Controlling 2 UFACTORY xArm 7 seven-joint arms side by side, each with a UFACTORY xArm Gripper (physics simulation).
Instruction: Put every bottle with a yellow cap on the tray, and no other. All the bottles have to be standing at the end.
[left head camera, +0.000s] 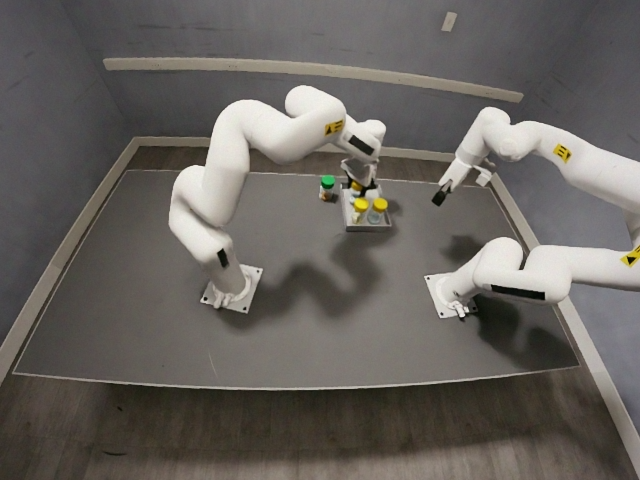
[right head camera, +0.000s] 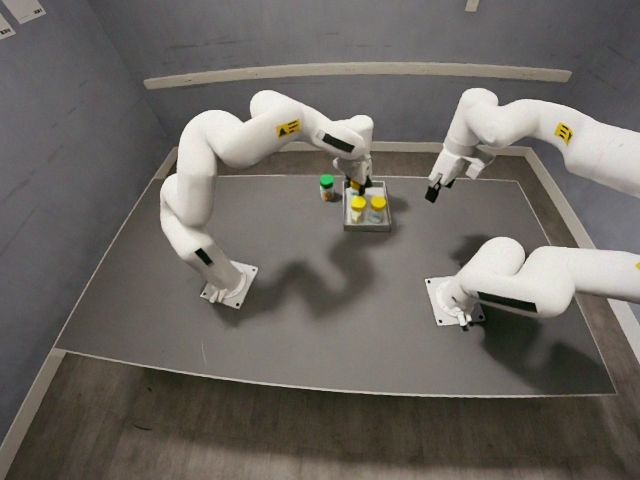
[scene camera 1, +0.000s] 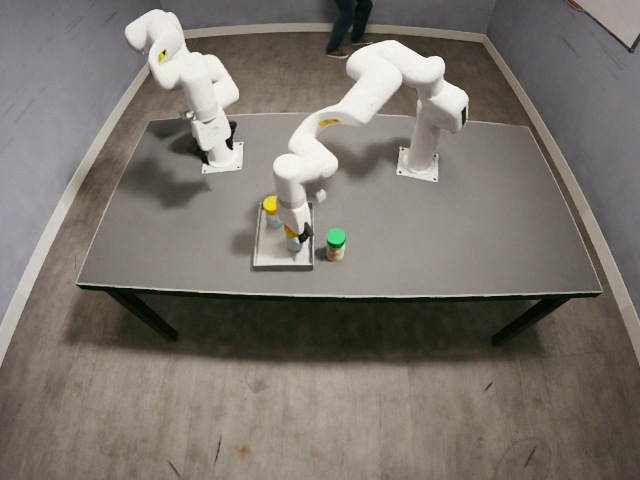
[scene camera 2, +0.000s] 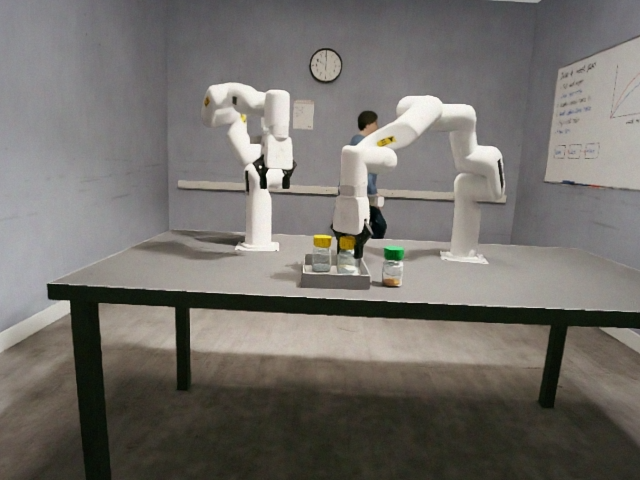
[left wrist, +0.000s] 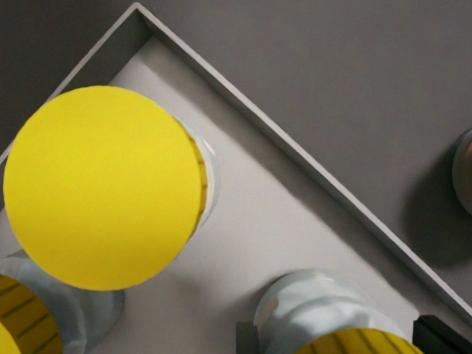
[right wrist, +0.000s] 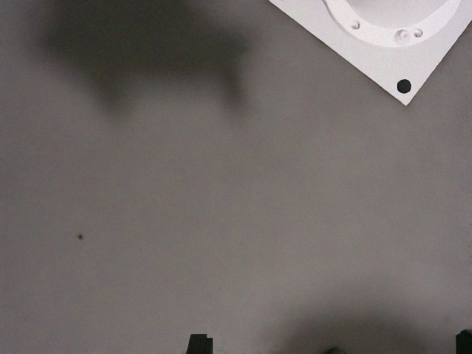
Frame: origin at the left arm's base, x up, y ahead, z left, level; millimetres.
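Seen in the pictures: left gripper, fingertip midpoint: (left head camera: 355, 192) (right head camera: 355, 190) (scene camera 1: 296, 234) (scene camera 2: 349, 256); right gripper, fingertip midpoint: (left head camera: 441, 197) (right head camera: 437, 193) (scene camera 1: 218, 155) (scene camera 2: 274, 189); left arm's base at its link origin: (left head camera: 232, 285) (right head camera: 229, 282) (scene camera 1: 418, 163) (scene camera 2: 462, 257); right arm's base at its link origin: (left head camera: 450, 293) (right head camera: 454, 299) (scene camera 1: 223, 157) (scene camera 2: 258, 246).
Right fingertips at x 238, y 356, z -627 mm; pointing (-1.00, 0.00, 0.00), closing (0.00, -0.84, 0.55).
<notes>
Pixels of each thing's middle, then the offset from my right fingertips to it. Level surfaces: height alone.
- yellow-capped bottle at the middle of its body: (scene camera 2: 348, 256) (scene camera 1: 295, 235) (right head camera: 356, 190) (left head camera: 356, 191) dx -167, dy +121, dz +265 mm
- grey tray at the middle of its body: (left wrist: 205, 329) (scene camera 2: 334, 270) (scene camera 1: 285, 235) (right head camera: 365, 204) (left head camera: 363, 206) dx -218, dy +96, dz +222 mm
- green-capped bottle at the middle of its body: (scene camera 2: 392, 266) (scene camera 1: 335, 245) (right head camera: 327, 188) (left head camera: 326, 189) dx -185, dy +119, dz +390 mm
- table at its surface level: dx -238 mm
My left gripper (left head camera: 358, 188) (right head camera: 358, 188) (scene camera 1: 296, 234) (scene camera 2: 348, 250) (left wrist: 335, 340) is shut on a yellow-capped bottle (left head camera: 354, 195) (scene camera 1: 294, 244) (scene camera 2: 346, 262) (left wrist: 310, 302). It holds the bottle upright, low inside the grey tray (left head camera: 367, 228) (right head camera: 366, 227) (scene camera 1: 282, 267) (scene camera 2: 334, 281) (left wrist: 300, 149); whether its base touches is unclear. Two yellow-capped bottles stand in the tray: one (left head camera: 360, 210) (right head camera: 357, 210) (left wrist: 102, 187) and another (left head camera: 377, 210) (right head camera: 377, 209) (scene camera 1: 271, 212) (scene camera 2: 321, 253). A green-capped bottle (left head camera: 327, 188) (right head camera: 326, 188) (scene camera 1: 335, 244) (scene camera 2: 392, 266) stands outside, beside the tray. My right gripper (left head camera: 444, 191) (right head camera: 440, 189) (scene camera 2: 275, 181) (right wrist: 332, 345) is open and empty, high above the table.
The green-capped bottle stands close to the tray's long side, near the left arm's fingers. The right arm's base plate (left head camera: 434, 291) (right wrist: 380, 65) is bolted to the table (left head camera: 289, 351) (scene camera 1: 465, 248). A person (scene camera 2: 368, 124) stands behind the table in scene camera 2.
</notes>
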